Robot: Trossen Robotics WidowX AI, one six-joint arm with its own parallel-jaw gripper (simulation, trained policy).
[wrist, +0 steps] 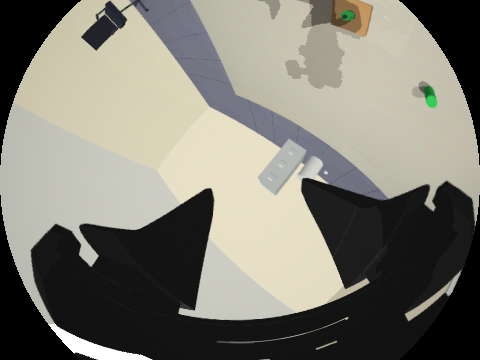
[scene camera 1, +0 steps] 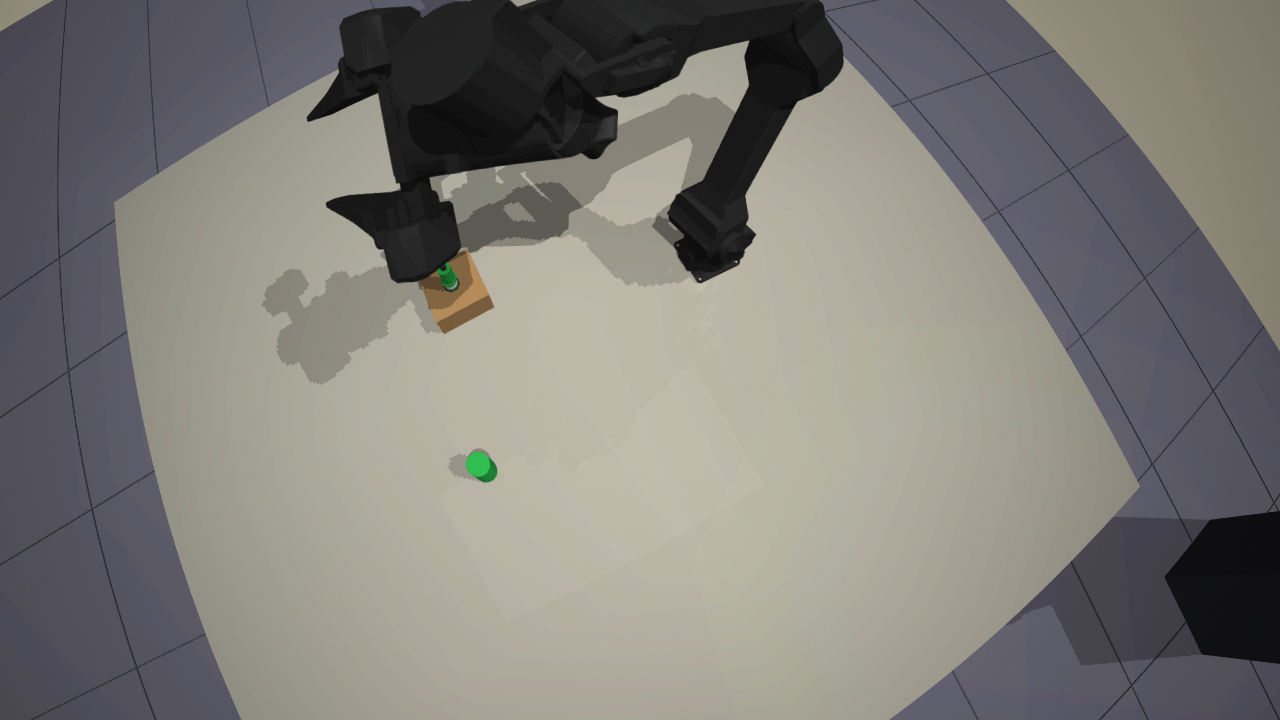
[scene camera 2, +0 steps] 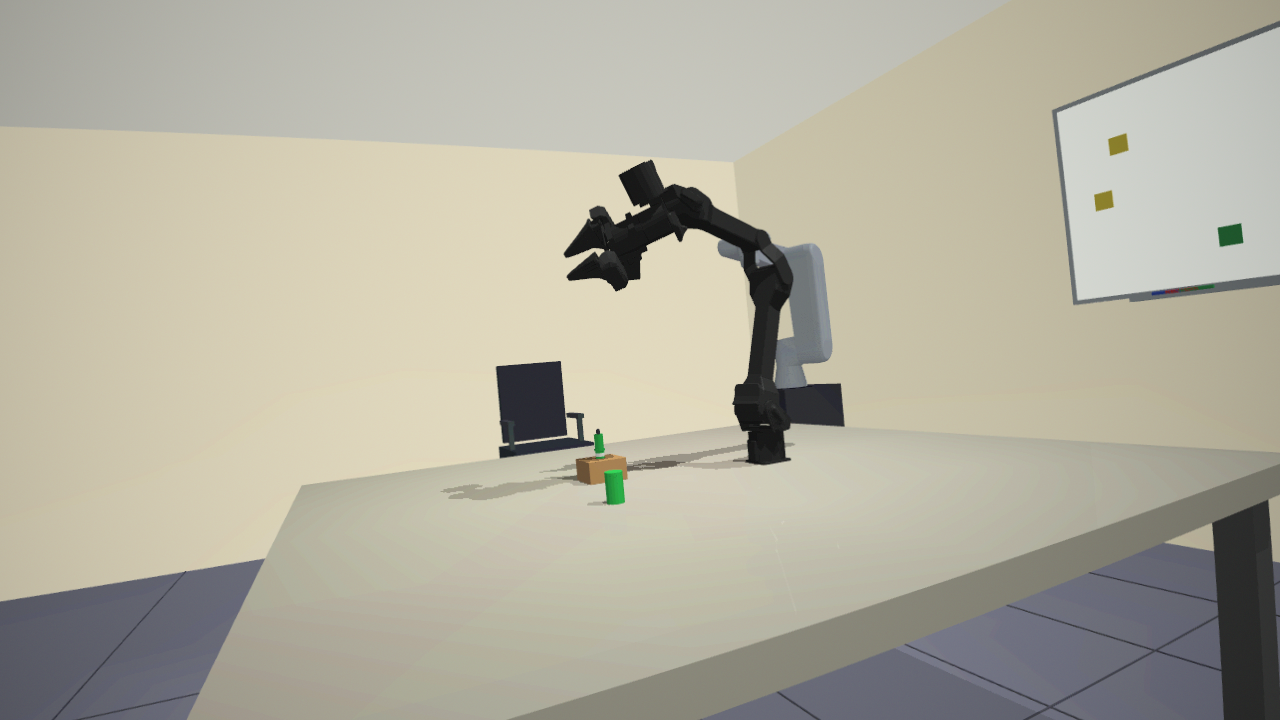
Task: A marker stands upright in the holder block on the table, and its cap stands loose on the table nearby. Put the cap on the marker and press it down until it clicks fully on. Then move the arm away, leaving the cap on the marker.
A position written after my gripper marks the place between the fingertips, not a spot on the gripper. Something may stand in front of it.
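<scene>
My gripper (scene camera 1: 319, 161) appears also in the wrist view (wrist: 258, 189) and in scene camera 2 (scene camera 2: 566, 266). A brown holder block (scene camera 2: 590, 473) is visible as well, and scene camera 1 (scene camera 1: 459, 318) shows the block too.
</scene>
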